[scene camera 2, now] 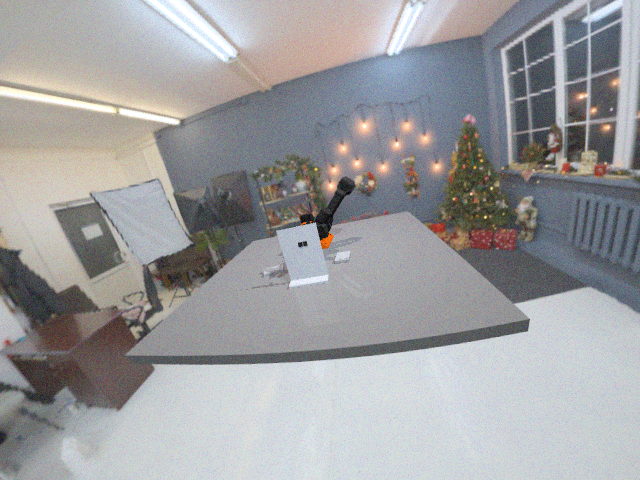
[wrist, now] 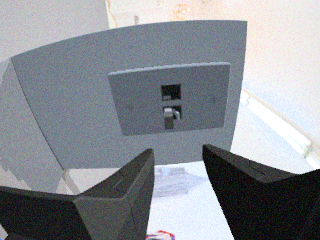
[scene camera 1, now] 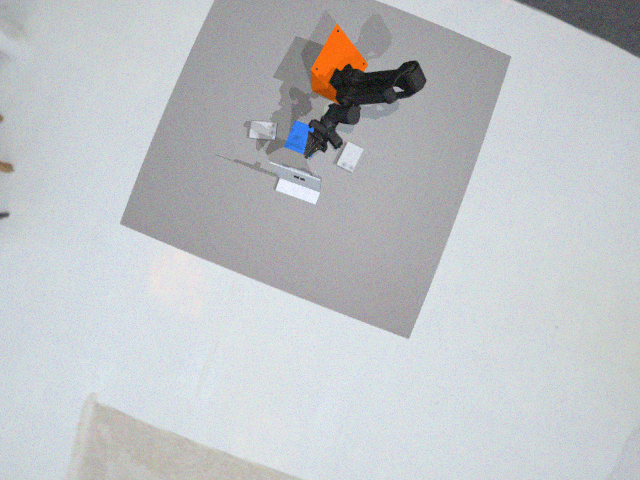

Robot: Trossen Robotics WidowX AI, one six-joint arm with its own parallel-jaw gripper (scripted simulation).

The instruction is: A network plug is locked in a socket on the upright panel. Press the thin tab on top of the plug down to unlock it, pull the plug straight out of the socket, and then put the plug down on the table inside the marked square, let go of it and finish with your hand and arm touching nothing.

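Note:
There's a grey upright panel in the scene, along with the gripper, and the wrist view shows the gripper as well.

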